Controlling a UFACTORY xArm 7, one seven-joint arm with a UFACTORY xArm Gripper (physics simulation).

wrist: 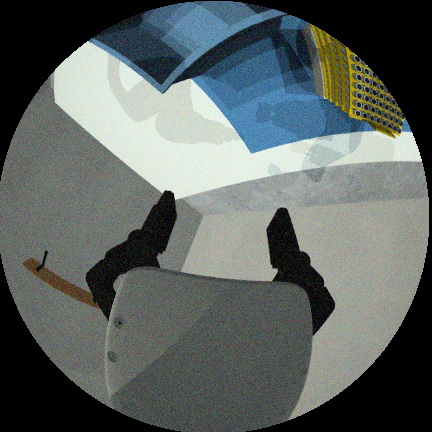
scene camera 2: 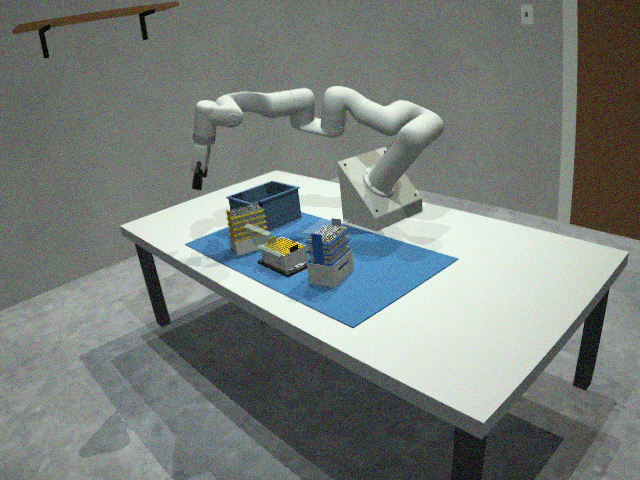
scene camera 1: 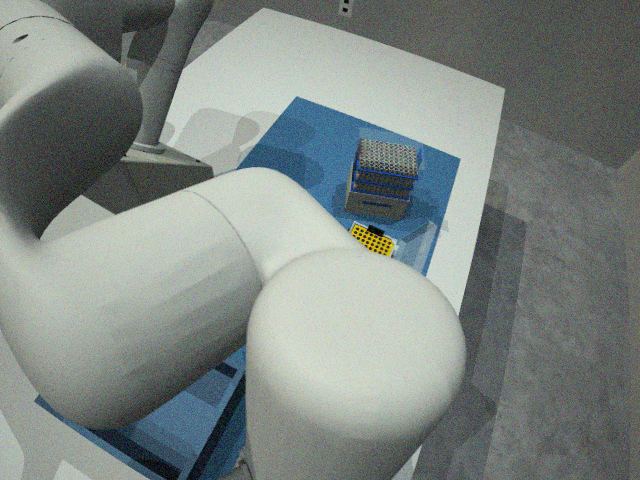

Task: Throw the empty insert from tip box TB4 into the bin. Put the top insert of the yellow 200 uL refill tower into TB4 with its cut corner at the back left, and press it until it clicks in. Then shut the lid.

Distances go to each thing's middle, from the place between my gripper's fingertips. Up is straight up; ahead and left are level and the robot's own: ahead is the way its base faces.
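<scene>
Dark blue bin (scene camera 1: 186, 430): 160 mm below my hand, 220 mm behind it and 60 mm to the left of it; going by their middles, the bin is the nearest to my hand of the things named here. Blue-and-grey insert tower (scene camera 1: 386, 168): 140 mm below my hand, 560 mm to the left of it, 30 mm behind it. Yellow insert (scene camera 1: 372, 238): 150 mm below my hand, 390 mm to the left of it, 20 mm behind it.
</scene>
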